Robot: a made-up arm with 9 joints. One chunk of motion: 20 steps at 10 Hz.
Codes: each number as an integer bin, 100 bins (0 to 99) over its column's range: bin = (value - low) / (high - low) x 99, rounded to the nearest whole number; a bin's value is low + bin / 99 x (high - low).
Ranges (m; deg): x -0.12..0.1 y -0.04..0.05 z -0.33..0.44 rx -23..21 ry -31..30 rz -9..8
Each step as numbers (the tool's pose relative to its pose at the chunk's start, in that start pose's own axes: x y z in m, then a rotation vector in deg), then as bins.
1 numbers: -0.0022 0.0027 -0.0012 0.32 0.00 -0.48
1 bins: 53 47 42 52 50 50
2 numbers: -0.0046 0.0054 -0.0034 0.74 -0.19 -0.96
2 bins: 52 50 42 53 50 47
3 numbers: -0.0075 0.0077 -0.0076 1.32 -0.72 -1.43
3 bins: 51 52 41 55 49 44
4 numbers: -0.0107 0.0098 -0.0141 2.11 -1.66 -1.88
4 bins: 49 55 41 56 48 41
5 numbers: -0.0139 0.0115 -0.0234 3.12 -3.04 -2.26
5 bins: 48 57 39 59 45 39
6 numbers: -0.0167 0.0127 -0.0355 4.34 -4.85 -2.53
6 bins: 46 58 38 62 42 38
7 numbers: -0.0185 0.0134 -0.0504 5.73 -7.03 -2.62
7 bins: 46 59 36 65 39 37
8 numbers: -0.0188 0.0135 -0.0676 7.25 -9.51 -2.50
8 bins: 46 59 34 68 35 38
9 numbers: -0.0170 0.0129 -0.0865 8.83 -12.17 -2.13
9 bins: 46 58 31 72 31 40
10 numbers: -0.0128 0.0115 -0.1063 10.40 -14.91 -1.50
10 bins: 48 57 29 75 26 44
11 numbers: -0.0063 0.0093 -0.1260 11.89 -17.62 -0.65
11 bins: 51 54 26 79 22 49
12 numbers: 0.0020 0.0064 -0.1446 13.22 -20.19 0.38
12 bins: 55 51 24 81 18 55
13 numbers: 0.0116 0.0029 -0.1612 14.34 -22.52 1.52
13 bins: 59 47 22 84 14 61
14 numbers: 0.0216 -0.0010 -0.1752 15.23 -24.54 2.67
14 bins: 64 43 20 86 10 68
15 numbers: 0.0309 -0.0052 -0.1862 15.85 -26.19 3.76
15 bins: 68 38 18 87 8 74
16 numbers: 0.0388 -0.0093 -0.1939 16.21 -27.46 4.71
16 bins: 71 34 17 88 6 80
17 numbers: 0.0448 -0.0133 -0.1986 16.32 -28.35 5.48
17 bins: 74 29 17 88 4 84
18 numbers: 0.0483 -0.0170 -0.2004 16.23 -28.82 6.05
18 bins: 76 25 17 88 4 88
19 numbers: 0.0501 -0.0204 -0.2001 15.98 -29.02 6.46
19 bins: 77 22 17 88 3 90
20 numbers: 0.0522 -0.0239 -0.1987 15.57 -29.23 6.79
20 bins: 77 18 17 87 3 92
